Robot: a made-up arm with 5 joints.
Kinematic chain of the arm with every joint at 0, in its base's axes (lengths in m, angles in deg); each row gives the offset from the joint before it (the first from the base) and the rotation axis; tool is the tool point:
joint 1: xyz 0 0 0.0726 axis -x
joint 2: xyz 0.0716 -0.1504 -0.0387 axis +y
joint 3: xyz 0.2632 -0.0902 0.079 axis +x
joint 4: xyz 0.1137 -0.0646 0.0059 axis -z
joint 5: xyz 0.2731 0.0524 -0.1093 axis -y
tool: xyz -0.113 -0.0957 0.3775
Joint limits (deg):
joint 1: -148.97..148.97
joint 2: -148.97..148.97
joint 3: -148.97..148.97
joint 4: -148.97..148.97
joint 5: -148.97..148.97
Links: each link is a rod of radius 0.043 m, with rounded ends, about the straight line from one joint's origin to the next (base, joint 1, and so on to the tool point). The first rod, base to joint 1, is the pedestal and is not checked.
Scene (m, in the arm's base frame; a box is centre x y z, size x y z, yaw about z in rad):
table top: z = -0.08
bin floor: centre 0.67 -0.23 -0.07 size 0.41 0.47 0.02 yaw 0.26
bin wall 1: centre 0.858 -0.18 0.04 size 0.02 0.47 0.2 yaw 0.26
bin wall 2: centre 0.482 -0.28 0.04 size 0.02 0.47 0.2 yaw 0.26
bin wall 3: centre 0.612 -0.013 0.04 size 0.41 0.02 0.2 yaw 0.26
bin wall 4: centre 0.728 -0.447 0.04 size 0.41 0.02 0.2 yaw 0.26
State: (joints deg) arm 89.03 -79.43 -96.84 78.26 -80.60
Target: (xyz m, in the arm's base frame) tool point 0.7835 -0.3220 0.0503
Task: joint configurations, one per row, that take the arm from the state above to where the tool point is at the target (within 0.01 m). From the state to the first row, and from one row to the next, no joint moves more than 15 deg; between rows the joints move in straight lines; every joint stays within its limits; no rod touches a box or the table.
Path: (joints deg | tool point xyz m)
1: 84.32 -77.84 -82.34 79.54 -87.16 | -0.5985 0.5342 0.4341
2: 79.61 -76.25 -67.83 80.83 -93.72 | -0.5432 0.4594 0.6920
3: 74.90 -74.67 -53.33 82.11 -100.28 | -0.4217 0.3304 0.9114
4: 70.19 -73.08 -38.82 83.40 -106.84 | -0.2457 0.1610 1.0625
5: 65.48 -71.49 -24.32 84.68 -113.40 | -0.0337 -0.0254 1.1245
6: 60.77 -69.90 -9.81 85.97 -119.96 | 0.1919 -0.2005 1.0899
7: 56.06 -68.32 4.69 87.25 -126.52 | 0.4065 -0.3355 0.9660
8: 51.35 -66.73 19.20 88.54 -133.08 | 0.5878 -0.4073 0.7738
9: 46.64 -65.14 33.70 89.82 -139.64 | 0.7174 -0.4027 0.5455
10: 41.94 -63.55 48.21 91.11 -146.20 | 0.7835 -0.3220 0.3179
11: 34.29 -50.18 58.62 90.15 -148.97 | 0.7835 -0.3220 0.0503

